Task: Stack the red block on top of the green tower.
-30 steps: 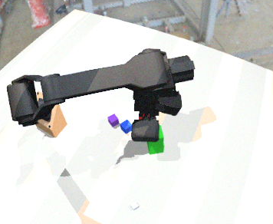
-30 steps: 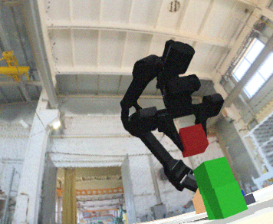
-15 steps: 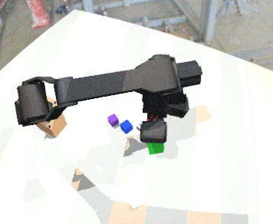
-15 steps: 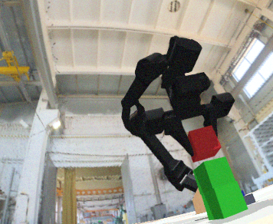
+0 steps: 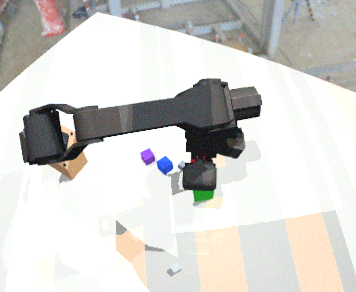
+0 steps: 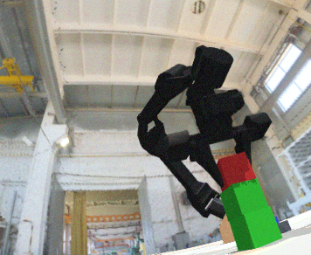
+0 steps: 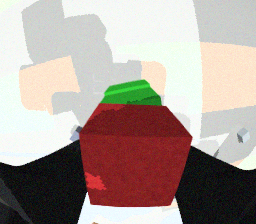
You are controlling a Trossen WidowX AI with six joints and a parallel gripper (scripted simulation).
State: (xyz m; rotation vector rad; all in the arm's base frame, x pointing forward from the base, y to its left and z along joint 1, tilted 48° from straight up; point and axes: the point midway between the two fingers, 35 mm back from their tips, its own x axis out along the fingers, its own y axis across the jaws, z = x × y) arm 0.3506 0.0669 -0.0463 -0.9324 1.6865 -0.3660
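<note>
The red block is 2 cm above my gripper tip. From my gripper tip the other things lie so: small grey block (9 cm below, 7 cm behind, 4 cm to the left); then small blue block (11 cm behind, 8 cm below, 2 cm to the left); then purple block (16 cm behind, 8 cm below, 3 cm to the left).
</note>
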